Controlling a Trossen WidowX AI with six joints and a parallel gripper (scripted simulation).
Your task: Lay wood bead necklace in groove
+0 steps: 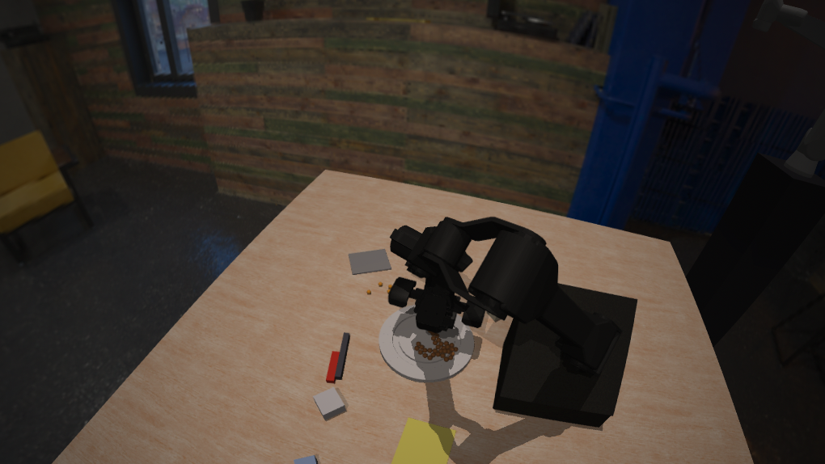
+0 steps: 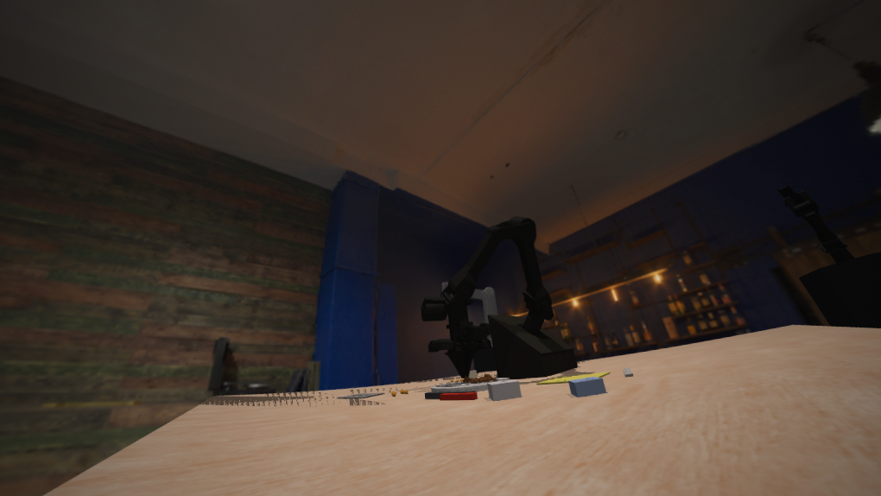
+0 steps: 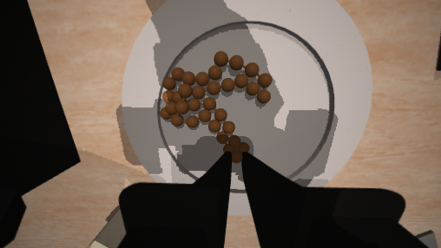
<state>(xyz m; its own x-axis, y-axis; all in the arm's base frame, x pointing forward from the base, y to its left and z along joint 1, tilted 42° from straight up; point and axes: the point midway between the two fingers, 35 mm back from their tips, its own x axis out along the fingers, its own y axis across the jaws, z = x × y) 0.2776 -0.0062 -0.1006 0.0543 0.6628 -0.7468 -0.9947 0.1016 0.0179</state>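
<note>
The round white bead board lies 20 mm to the left of my gripper tip, 10 mm below it and 10 mm ahead of it. Also, from my gripper tip: grey block: 220 mm to the left, 150 mm ahead, 10 mm below; then dark bar: 170 mm ahead, 130 mm to the left, 20 mm below; then pale cube: 130 mm behind, 90 mm to the right, 10 mm below.
</note>
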